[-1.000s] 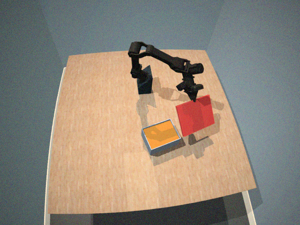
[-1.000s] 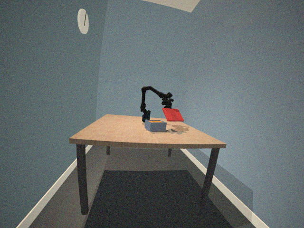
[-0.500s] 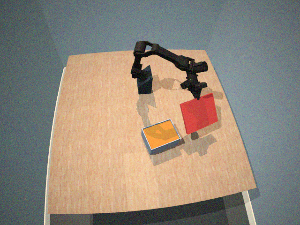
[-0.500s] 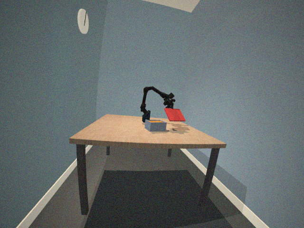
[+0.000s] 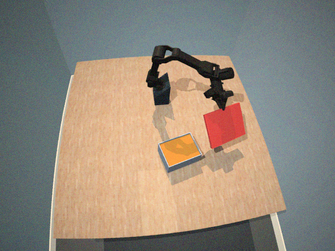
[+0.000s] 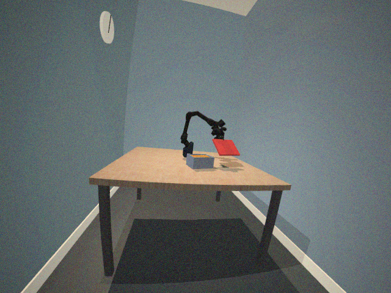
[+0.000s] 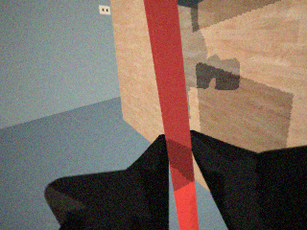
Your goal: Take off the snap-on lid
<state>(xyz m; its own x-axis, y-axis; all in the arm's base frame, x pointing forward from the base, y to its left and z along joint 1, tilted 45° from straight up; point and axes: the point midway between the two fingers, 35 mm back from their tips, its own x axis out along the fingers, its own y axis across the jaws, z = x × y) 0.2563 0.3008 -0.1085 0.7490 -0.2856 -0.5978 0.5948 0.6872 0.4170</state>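
The red lid lies 60 mm ahead of my gripper tip, 50 mm below it and 20 mm to the left of it. Also, from my gripper tip: grey-blue storage box: 240 mm to the right, 180 mm below, 140 mm ahead.
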